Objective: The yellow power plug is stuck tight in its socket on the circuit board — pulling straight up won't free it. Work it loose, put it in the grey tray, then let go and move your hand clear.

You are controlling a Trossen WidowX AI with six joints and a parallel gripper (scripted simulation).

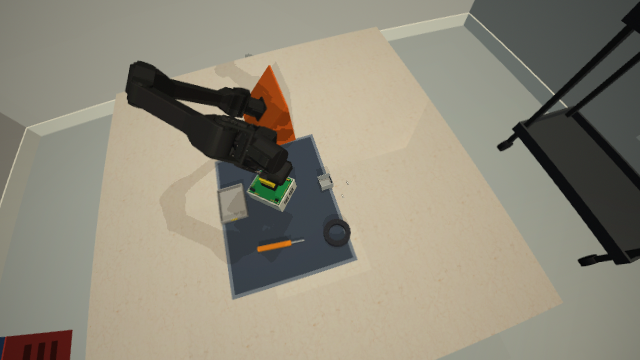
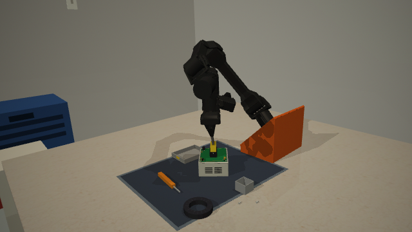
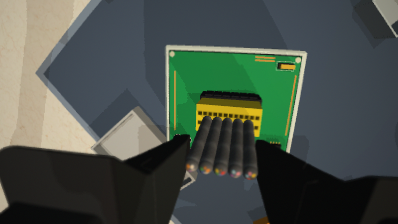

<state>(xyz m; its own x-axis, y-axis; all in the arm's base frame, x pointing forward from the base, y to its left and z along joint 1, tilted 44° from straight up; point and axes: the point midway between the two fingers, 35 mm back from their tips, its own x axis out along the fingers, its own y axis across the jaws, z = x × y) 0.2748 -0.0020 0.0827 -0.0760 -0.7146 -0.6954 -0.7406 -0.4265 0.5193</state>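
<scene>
The yellow power plug lies 4 cm below my gripper tip. Round my gripper tip: dark mat (5 cm ahead, 13 cm below).
</scene>
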